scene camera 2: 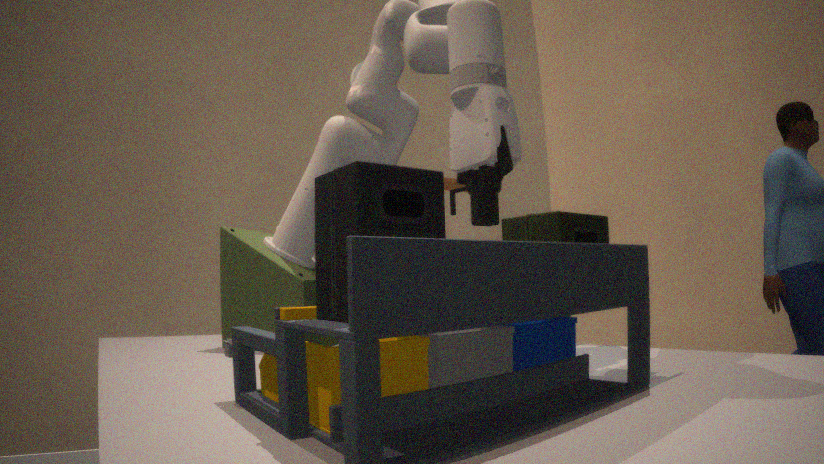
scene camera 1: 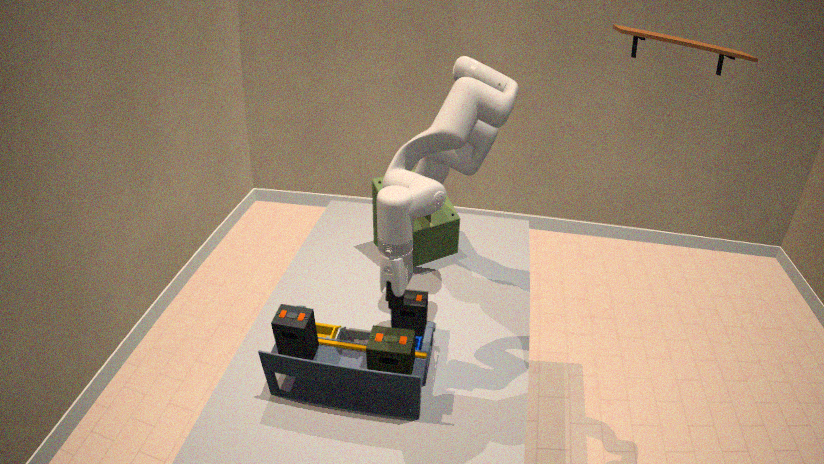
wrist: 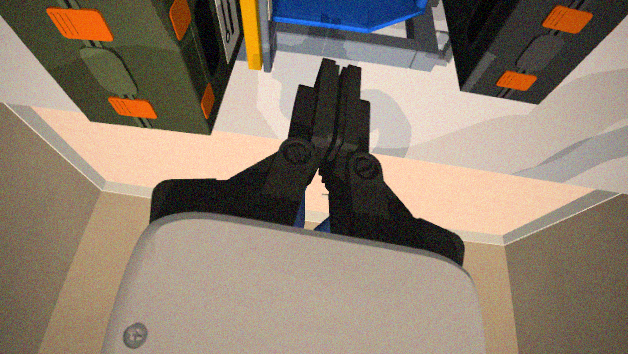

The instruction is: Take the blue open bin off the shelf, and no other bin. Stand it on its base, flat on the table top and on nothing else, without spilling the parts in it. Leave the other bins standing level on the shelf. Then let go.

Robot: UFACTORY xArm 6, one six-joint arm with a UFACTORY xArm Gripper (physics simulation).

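Frame: origin at the arm's base, x ahead, y left, z up, level; millimetres.
Seen in the pictures: gripper, fingertip midpoint: (scene camera 2: pixel 485 225) (scene camera 1: pixel 396 308) (wrist: pixel 332 85); arm's base, link origin: (scene camera 2: pixel 289 254).
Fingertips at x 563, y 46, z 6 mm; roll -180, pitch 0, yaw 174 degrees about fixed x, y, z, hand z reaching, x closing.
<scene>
Offsets run from my fingertips to a thing's top centre. "spot": to the spot under its first point.
The blue open bin {9 mm ahead, 7 mm left, 117 mm down} (scene camera 1: pixel 418 344) (scene camera 2: pixel 544 344) (wrist: pixel 345 14) sits on the grey shelf {spot: 186 mm ahead, 79 mm right, 99 mm down} (scene camera 1: pixel 345 385) (scene camera 2: pixel 490 282), at the end of the row. Beside it stands a grey bin {13 mm ahead, 105 mm right, 117 mm down} (scene camera 1: pixel 356 334) (scene camera 2: pixel 469 357), then a yellow bin {17 mm ahead, 217 mm right, 117 mm down} (scene camera 1: pixel 326 330) (scene camera 2: pixel 404 365). Cases hide much of the blue bin in scene camera 1; its parts cannot be made out. My gripper (scene camera 1: pixel 394 304) (scene camera 2: pixel 484 222) (wrist: pixel 332 85) is shut and empty. It points down above the shelf's bin side, apart from the blue bin and higher than it.
A green case {106 mm ahead, 12 mm left, 1 mm down} (scene camera 1: pixel 390 356) (scene camera 2: pixel 553 226) (wrist: pixel 135 65) and a black case {111 mm ahead, 219 mm right, 26 mm up} (scene camera 1: pixel 295 340) (scene camera 2: pixel 377 201) stand on top of the shelf. Another black case {128 mm back, 8 mm left, 66 mm down} (scene camera 1: pixel 409 315) (wrist: pixel 525 50) rises close beside the blue bin. A yellow bar {64 mm ahead, 103 mm right, 86 mm down} (scene camera 1: pixel 343 344) (wrist: pixel 251 35) runs along the shelf.
</scene>
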